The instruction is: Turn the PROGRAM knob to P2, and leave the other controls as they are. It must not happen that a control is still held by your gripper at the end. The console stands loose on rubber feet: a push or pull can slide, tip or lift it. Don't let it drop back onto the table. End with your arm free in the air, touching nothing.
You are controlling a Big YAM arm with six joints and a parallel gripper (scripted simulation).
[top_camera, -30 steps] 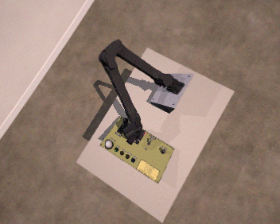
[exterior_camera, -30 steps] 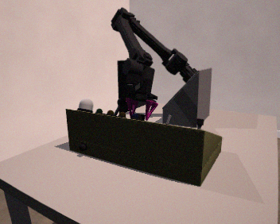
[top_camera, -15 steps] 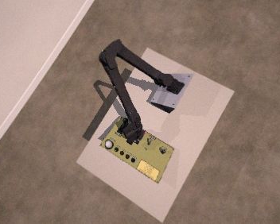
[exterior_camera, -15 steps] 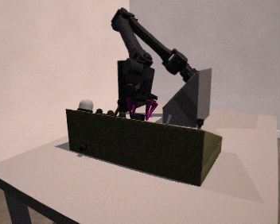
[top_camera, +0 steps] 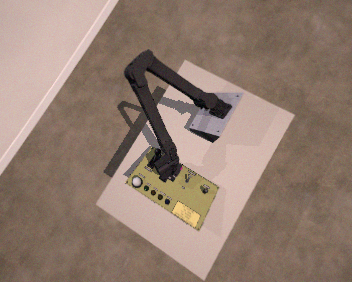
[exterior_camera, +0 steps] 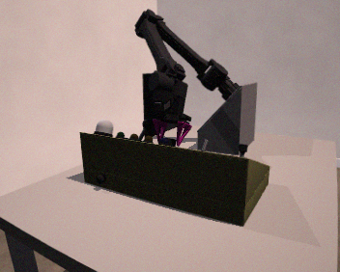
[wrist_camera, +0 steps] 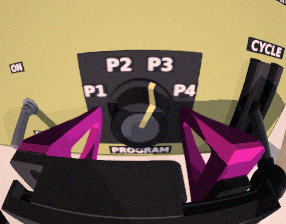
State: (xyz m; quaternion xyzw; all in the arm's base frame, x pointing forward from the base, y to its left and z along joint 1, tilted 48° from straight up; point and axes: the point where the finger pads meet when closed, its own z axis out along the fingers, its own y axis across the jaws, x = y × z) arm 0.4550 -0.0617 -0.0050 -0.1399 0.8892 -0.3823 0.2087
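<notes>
The black program knob lies 10 mm ahead of my hand. The rest, counted from my hand: toggle 20 mm behind, 120 mm to the left; olive console 30 mm ahead, 60 mm to the left, 20 mm below; black lever 10 mm behind, 120 mm to the right, 10 mm above.
</notes>
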